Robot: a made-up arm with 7 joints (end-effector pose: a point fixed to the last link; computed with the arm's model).
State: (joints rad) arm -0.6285 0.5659 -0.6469 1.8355 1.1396 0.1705 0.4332
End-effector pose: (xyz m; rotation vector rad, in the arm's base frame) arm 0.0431 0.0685 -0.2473 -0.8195 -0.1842 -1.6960
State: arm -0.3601 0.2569 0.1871 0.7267 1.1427 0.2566 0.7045
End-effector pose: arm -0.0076 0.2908 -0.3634 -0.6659 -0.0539 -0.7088
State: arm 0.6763 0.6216 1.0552 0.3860 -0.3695 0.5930 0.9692
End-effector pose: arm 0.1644 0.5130 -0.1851 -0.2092 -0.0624 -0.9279
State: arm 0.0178 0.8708 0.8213 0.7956 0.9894 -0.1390 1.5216
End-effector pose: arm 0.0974 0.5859 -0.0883 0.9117 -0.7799 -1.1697
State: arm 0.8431 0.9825 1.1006 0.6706 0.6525 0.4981 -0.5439
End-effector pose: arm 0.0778 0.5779 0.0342 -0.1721 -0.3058 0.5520
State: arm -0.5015 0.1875 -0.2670 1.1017 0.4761 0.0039 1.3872
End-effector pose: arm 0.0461 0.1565 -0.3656 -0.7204 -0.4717 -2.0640
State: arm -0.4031 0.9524 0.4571 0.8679 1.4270 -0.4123 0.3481
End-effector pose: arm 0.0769 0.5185 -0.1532 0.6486 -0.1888 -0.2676
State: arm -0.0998 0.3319 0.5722 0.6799 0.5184 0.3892 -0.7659
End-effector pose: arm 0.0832 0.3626 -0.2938 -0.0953 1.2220 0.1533
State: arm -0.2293 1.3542 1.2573 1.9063 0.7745 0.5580 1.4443
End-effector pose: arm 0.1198 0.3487 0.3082 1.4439 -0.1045 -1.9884
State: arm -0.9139 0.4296 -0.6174 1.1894 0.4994 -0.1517 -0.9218
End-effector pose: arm -0.1587 0.1134 -0.2955 0.4070 1.2944 -0.9435
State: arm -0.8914 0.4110 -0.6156 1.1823 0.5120 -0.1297 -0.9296
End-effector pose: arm -0.1510 0.1081 -0.2984 0.3945 1.3044 -0.9253
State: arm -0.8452 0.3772 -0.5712 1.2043 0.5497 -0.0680 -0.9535
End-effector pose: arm -0.1197 0.1007 -0.3044 0.3644 1.3129 -0.8426
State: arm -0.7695 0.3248 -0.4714 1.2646 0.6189 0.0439 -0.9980
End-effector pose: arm -0.0580 0.0954 -0.3075 0.2962 1.3099 -0.6925
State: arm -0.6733 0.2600 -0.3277 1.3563 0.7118 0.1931 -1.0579
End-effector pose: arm 0.0232 0.1006 -0.2955 0.1802 1.2804 -0.5219
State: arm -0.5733 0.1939 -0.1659 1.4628 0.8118 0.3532 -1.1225
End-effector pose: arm 0.1007 0.1204 -0.2637 0.0395 1.2191 -0.3843
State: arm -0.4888 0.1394 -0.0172 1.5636 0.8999 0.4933 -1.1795
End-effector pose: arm 0.1548 0.1485 -0.2223 -0.0815 1.1418 -0.2996
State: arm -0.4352 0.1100 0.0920 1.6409 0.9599 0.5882 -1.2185
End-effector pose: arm 0.1819 0.1742 -0.1878 -0.1488 1.0758 -0.2534
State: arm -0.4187 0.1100 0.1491 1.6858 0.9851 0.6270 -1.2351
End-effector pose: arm 0.1903 0.1901 -0.1697 -0.1599 1.0399 -0.2256
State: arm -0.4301 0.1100 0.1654 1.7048 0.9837 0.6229 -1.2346
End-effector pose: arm 0.1892 0.1943 -0.1663 -0.1558 1.0278 -0.2081
